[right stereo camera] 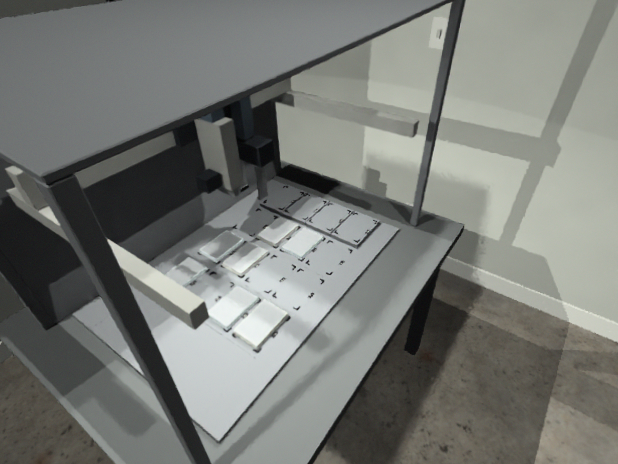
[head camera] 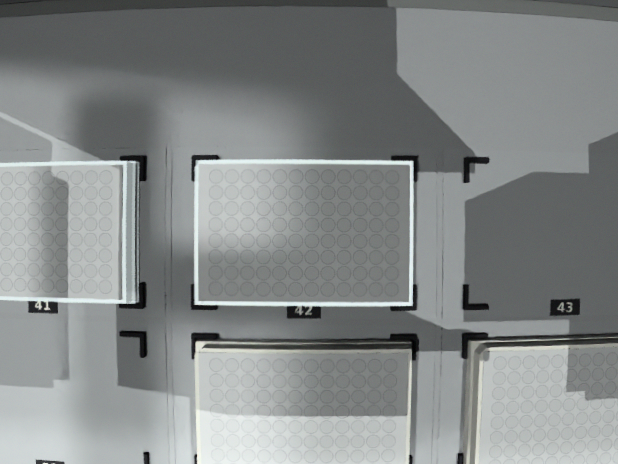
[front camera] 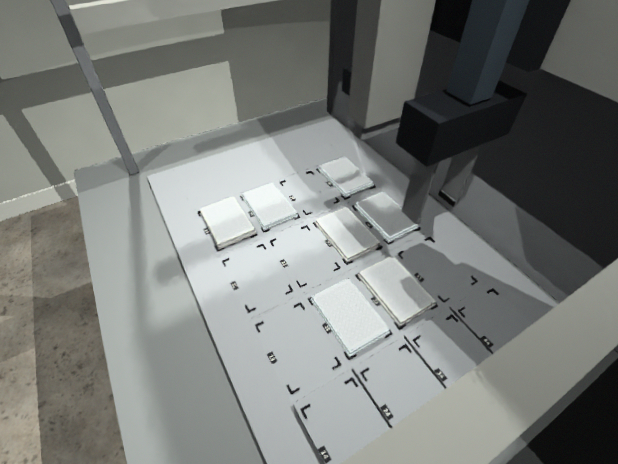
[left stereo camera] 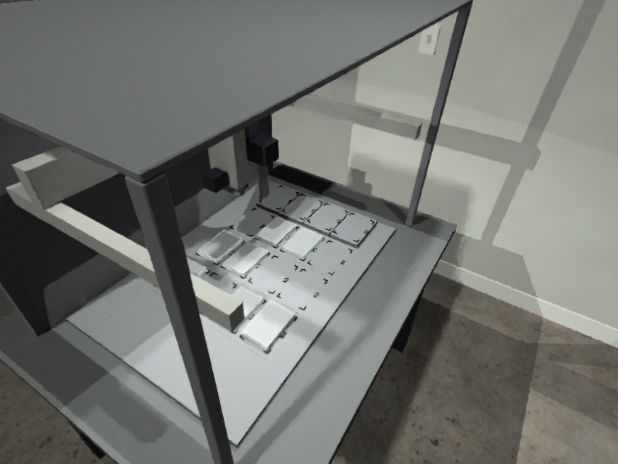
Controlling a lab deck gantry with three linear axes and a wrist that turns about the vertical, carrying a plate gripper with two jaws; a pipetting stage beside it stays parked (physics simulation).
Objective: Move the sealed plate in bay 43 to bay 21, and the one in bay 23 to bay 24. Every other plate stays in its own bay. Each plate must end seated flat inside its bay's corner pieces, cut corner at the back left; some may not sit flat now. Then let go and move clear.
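Places are measured from the robot's base along level axes (x left, y ahead, z down), in millimetres.
Pixels of known places: gripper, fingertip midpoint: [right stereo camera: 253, 193] [front camera: 429, 208] [left stereo camera: 253, 192]; robot's base, link origin: [right stereo camera: 257, 351] [front camera: 199, 213] [left stereo camera: 267, 352].
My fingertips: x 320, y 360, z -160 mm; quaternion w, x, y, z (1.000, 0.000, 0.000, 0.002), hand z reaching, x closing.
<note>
Ahead of a thing's pixels: the offset from my fingertips to its top centre. "pt": to the spot under its first point.
A sealed plate with a pale blue rim @(dx -170, dy +32, dz +146 mm) [front camera: 350, 317] [left stereo camera: 302, 242] [right stereo camera: 302, 241] lies in bay 23. Bay 24 @(pt dx -210, dy +135, dz +146 mm) [front camera: 365, 374], beside it on the raised strip, is empty. Another pale blue-rimmed plate @(dx -170, dy -296, dz +146 mm) [front camera: 270, 205] [right stereo camera: 234, 307] lies in bay 21 and looks flat; its cut corner is too small to make out. Bay 43 [front camera: 474, 281] [head camera: 467, 170] holds no plate. My gripper [front camera: 429, 209] is open, with nothing between its jaws. It hangs high above the back row, around bay 42, clear of the plates. The gripper does not show in the head view.
Other plates lie in bay 11 @(pt dx -278, dy -285, dz +143 mm) [front camera: 226, 221], bay 41 @(pt dx +47, dy -300, dz +146 mm) [front camera: 345, 172] [head camera: 55, 230], bay 42 @(pt dx +42, dy -125, dz +146 mm) [front camera: 387, 215] [head camera: 304, 232], bay 32 @(pt dx -65, dy -127, dz +146 mm) [front camera: 347, 232] [head camera: 304, 400] and bay 33 @(pt dx -67, dy +40, dz +146 mm) [front camera: 397, 290] [head camera: 540, 405]. A cream gantry beam [left stereo camera: 215, 300] [right stereo camera: 185, 302] crosses the deck's near side.
</note>
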